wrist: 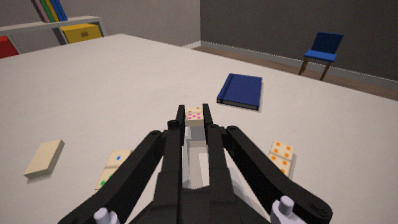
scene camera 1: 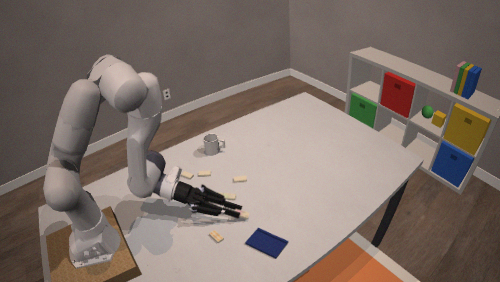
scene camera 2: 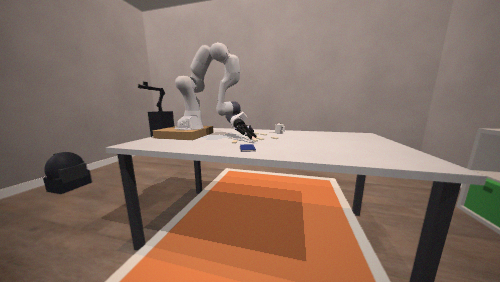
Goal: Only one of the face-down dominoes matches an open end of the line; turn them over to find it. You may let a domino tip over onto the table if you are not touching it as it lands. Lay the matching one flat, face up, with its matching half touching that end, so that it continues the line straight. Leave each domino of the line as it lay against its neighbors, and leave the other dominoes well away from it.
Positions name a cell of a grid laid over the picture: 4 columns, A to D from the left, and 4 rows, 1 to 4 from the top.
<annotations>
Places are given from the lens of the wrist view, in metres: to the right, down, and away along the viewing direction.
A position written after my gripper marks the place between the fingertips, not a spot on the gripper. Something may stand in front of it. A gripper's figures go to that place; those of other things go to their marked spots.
my gripper (wrist: B3): -0.01, 0.00, 0.22
cream domino (wrist: A3): -0.20, 0.07, 0.19
</annotations>
